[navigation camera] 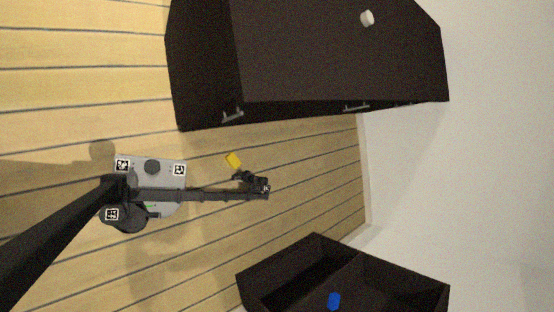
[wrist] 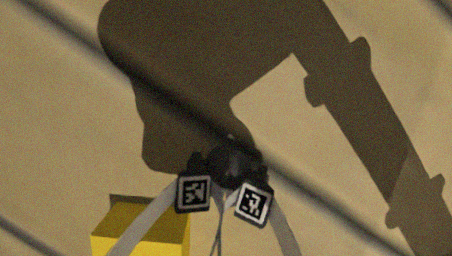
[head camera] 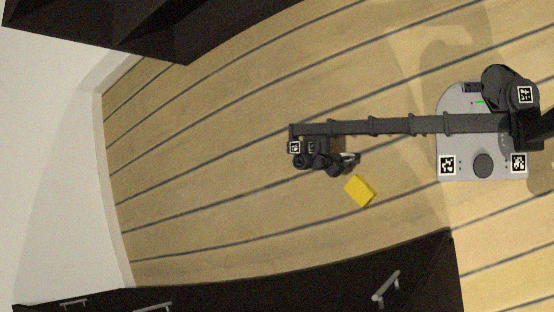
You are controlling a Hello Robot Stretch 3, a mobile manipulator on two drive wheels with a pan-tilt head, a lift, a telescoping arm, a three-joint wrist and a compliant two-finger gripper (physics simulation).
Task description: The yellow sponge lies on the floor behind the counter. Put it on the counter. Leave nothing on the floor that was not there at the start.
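Where they show: gripper, fingertip midpoint: (navigation camera: 233, 176) (head camera: 355, 160); robot's base, link origin: (navigation camera: 151, 165) (head camera: 481, 164).
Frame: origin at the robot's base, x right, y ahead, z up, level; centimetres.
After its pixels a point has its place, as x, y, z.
Observation:
The yellow sponge (head camera: 360, 190) @[47.1, 7.4, 4.5] (navigation camera: 233, 160) @[47.3, 7.8, 4.6] (wrist: 167, 230) lies on the floor beside the dark counter (head camera: 250, 296) @[60.1, 34.2, 50.2] (navigation camera: 325, 60) @[34.3, 35.2, 91.0]. My gripper (head camera: 356, 158) @[50.5, -2.8, 0.0] (navigation camera: 236, 176) @[50.5, -2.8, 0.0] (wrist: 228, 164) @[50.5, -2.8, 0.0] is shut, its two fingertips together with no sponge between them. It is low over the floor, close beside the sponge. In the wrist view the sponge is at the lower left, partly covered by the left finger and cut off by the lower edge.
A white round object (navigation camera: 367, 18) @[51.8, 58.2, 93.3] stands on the counter top. Metal handles (head camera: 386, 286) @[16.6, 17.9, 76.3] (navigation camera: 232, 115) stick out from the counter's side. Across the floor is a dark open unit (navigation camera: 295, 250) @[104.3, -59.5, 9.5] with a blue object (navigation camera: 333, 301) @[97.8, -73.5, 55.6]. A pale wall (head camera: 50, 150) @[214.3, -10.6, 46.8] (navigation camera: 480, 150) @[201.3, 32.0, 109.3] closes the far end.

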